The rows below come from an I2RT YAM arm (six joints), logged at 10 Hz.
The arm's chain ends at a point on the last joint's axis. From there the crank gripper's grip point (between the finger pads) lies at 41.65 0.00 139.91 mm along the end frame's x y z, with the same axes.
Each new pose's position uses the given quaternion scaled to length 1; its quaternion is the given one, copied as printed.
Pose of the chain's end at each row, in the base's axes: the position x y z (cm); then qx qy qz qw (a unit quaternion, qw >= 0):
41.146 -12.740 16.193 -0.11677 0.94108 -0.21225 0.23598
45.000 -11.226 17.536 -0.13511 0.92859 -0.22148 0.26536
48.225 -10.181 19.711 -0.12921 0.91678 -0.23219 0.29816
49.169 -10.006 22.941 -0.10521 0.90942 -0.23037 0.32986
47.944 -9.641 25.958 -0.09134 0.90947 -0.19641 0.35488
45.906 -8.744 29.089 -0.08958 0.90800 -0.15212 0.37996
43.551 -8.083 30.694 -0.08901 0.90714 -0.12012 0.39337
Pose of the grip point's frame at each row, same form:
44.466 -18.891 3.377 -0.11677 0.94108 -0.21225 0.23598
49.306 -17.512 5.085 -0.13511 0.92859 -0.22148 0.26536
53.428 -16.623 7.689 -0.12921 0.91678 -0.23219 0.29816
55.075 -16.327 11.183 -0.10521 0.90942 -0.23037 0.32986
54.431 -15.005 14.031 -0.09134 0.90947 -0.19641 0.35488
53.046 -12.816 17.025 -0.08958 0.90800 -0.15212 0.37996
51.025 -11.219 18.553 -0.08901 0.90714 -0.12012 0.39337

